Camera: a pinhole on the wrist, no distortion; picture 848 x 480 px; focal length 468.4 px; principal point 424.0 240.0 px. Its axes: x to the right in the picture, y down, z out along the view. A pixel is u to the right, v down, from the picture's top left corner.
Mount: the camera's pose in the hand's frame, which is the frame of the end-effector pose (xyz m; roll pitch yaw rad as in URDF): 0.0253 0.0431 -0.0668 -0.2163 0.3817 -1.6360
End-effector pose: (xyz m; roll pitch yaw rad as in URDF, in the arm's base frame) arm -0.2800 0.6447 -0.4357 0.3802 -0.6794 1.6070
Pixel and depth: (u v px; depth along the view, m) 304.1 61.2 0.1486
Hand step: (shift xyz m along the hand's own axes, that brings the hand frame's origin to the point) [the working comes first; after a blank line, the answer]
In the camera's frame: -0.0380 -0.0567 0.1486

0.0003 0.0214 0.0934
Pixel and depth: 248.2 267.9 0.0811
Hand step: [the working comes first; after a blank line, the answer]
In the camera's frame: -0.0304 0.0048 0.0811

0.0473 0.0408 0.0171
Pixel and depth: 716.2 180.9 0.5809
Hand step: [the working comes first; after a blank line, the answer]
In the camera's frame: 0.3624 -0.0733 0.5809

0.0422 -0.5127 0.3393
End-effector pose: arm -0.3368 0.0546 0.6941 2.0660 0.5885 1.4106
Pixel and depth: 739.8 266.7 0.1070
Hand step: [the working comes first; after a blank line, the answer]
In the camera's frame: 0.0721 0.0061 0.1070

0.0473 -0.0640 0.0021
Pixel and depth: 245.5 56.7 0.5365
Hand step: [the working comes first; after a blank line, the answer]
In the camera's frame: -0.2045 -0.2099 0.5365

-0.0659 0.0268 0.5375
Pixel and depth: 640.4 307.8 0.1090
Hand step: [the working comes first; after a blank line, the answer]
In the camera's frame: 0.0504 0.0158 0.1090

0.0585 -0.0444 0.0101
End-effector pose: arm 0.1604 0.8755 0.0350 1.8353 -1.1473 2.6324
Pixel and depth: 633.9 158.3 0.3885
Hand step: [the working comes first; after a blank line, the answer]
In the camera's frame: 0.1741 -0.0678 0.3885

0.0224 -0.2657 0.2340
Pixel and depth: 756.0 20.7 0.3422
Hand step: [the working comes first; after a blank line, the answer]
In the camera's frame: 0.2425 -0.1602 0.3422

-0.0812 -0.3131 0.1849
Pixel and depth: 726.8 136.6 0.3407
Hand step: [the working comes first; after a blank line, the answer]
In the camera's frame: 0.2202 -0.0752 0.3407

0.0032 -0.2905 0.1750
